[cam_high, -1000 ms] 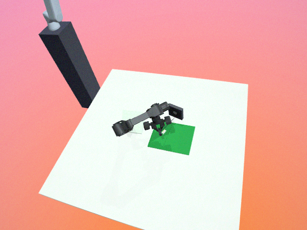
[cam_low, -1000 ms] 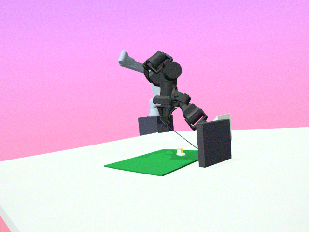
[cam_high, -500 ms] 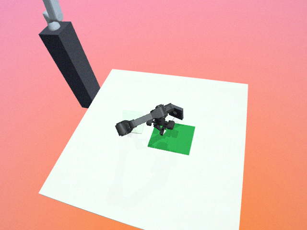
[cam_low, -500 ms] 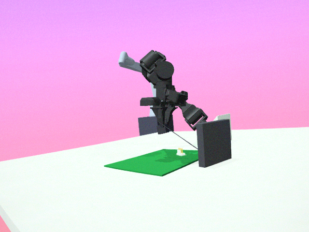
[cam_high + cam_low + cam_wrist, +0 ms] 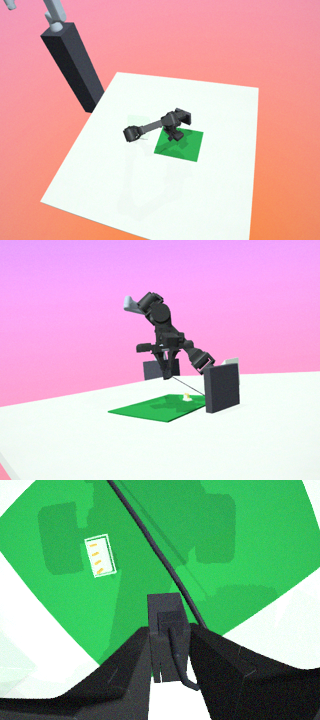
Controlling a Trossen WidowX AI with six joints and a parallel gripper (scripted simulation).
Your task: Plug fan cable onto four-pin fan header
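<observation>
The green board lies 120 mm below my gripper tip, 40 mm ahead of it and 30 mm to the left of it. Also, from my gripper tip: white four-pin fan header (100 mm below, 50 mm to the left, 30 mm behind); then fan (200 mm to the left, 40 mm below, 30 mm ahead); then dark fan plug (10 mm to the right, 10 mm below).
</observation>
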